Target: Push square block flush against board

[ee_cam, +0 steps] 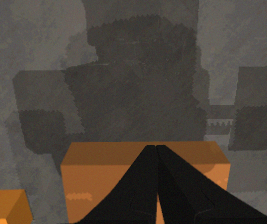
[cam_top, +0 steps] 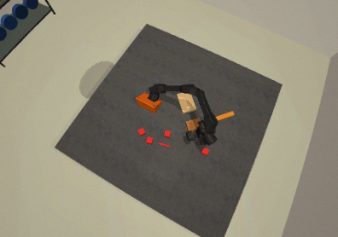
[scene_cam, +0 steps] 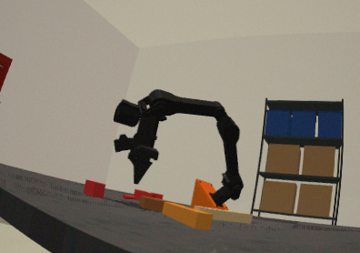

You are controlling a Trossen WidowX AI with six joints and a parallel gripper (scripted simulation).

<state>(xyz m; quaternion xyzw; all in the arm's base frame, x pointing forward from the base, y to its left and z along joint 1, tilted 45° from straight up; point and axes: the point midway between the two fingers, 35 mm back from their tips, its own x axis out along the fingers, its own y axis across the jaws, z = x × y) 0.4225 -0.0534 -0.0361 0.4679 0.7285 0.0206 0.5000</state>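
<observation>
Now: the square block 6 cm behind my gripper tip, 5 cm to the left of it and 5 cm below it. Round my gripper tip: thin red strip 17 cm to the right, 17 cm behind, 5 cm below; then orange board 21 cm to the left, 7 cm ahead, 5 cm below.
</observation>
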